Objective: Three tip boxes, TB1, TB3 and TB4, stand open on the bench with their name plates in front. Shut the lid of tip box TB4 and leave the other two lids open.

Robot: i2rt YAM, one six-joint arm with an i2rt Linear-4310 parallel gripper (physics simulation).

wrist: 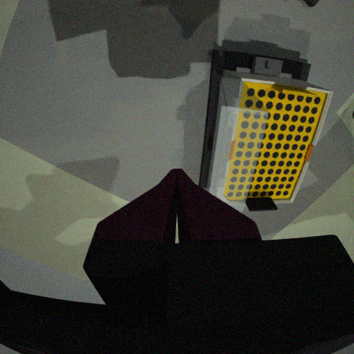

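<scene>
One tip box (272, 145) shows at the right of the wrist view, with a yellow rack full of round black holes, a pale rim and orange side pieces. A pale see-through panel (245, 145) overlaps the left part of the rack; its angle is hard to tell. A black tab (261, 204) shows at the box's lower end. A small grey block (268, 65) with an unreadable mark is at its upper end. My gripper (176, 177) is shut and empty, left of the box's lower end in the view. Which box this is cannot be told; no other tip box can be made out.
A dark bar (210, 130) runs along the box's left side and joins a dark crosspiece at its upper end. Broad dark shadows fall on the grey bench (145, 120) at the upper left. A small dark piece (311, 2) shows at the top edge, and a pale edge at the right.
</scene>
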